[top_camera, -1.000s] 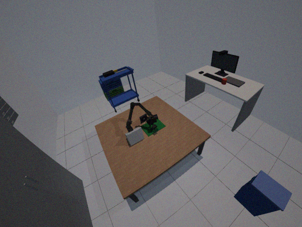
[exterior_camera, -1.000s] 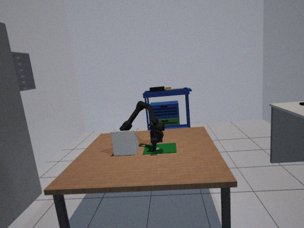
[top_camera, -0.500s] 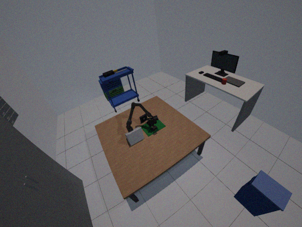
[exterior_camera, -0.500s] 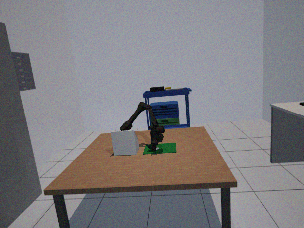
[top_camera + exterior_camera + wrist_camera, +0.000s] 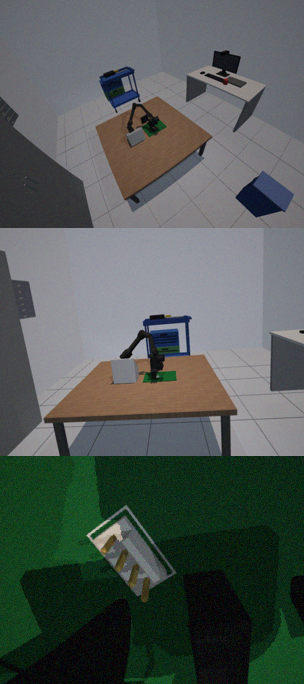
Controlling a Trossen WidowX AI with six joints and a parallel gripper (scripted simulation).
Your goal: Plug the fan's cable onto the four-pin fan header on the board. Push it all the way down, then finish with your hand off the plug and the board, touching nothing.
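Now: the four-pin fan header 2 cm ahead of my gripper tip, 3 cm to the left of it and 2 cm below it. Also, from my gripper tip: green board 5 cm ahead, 5 cm to the left, 3 cm below; then black fan 2 cm ahead, 23 cm to the left, 4 cm above; then fan plug 1 cm behind, 1 cm above.
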